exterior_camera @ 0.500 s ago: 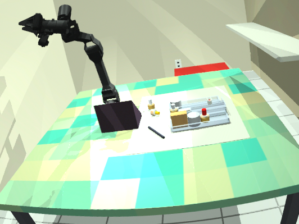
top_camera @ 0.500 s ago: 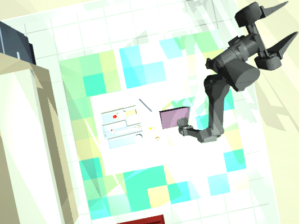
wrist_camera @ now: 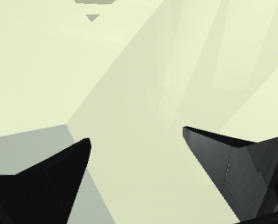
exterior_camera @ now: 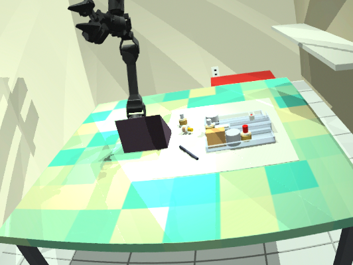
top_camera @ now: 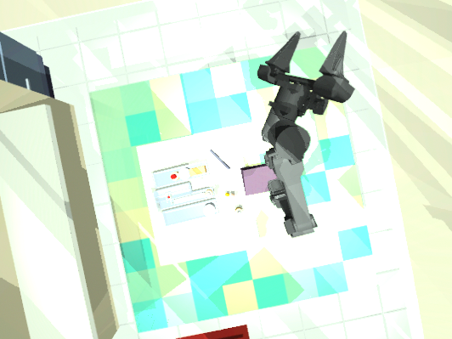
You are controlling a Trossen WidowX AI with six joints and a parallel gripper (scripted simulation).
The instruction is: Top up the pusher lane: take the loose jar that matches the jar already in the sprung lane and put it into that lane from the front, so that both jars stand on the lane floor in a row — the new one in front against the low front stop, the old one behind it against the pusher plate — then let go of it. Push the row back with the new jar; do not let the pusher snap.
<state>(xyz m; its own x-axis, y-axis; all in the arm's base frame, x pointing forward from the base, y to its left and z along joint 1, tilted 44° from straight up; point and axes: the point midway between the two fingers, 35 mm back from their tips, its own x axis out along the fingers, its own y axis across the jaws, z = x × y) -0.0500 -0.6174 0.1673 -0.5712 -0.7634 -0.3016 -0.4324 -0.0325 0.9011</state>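
The brown box is 590 mm below my gripper tip, 370 mm ahead of it and 190 mm to the left of it. Also, from my gripper tip: lane rack 610 mm below, 500 mm ahead, 290 mm to the left; dark pen 620 mm below, 250 mm ahead, 170 mm to the left.
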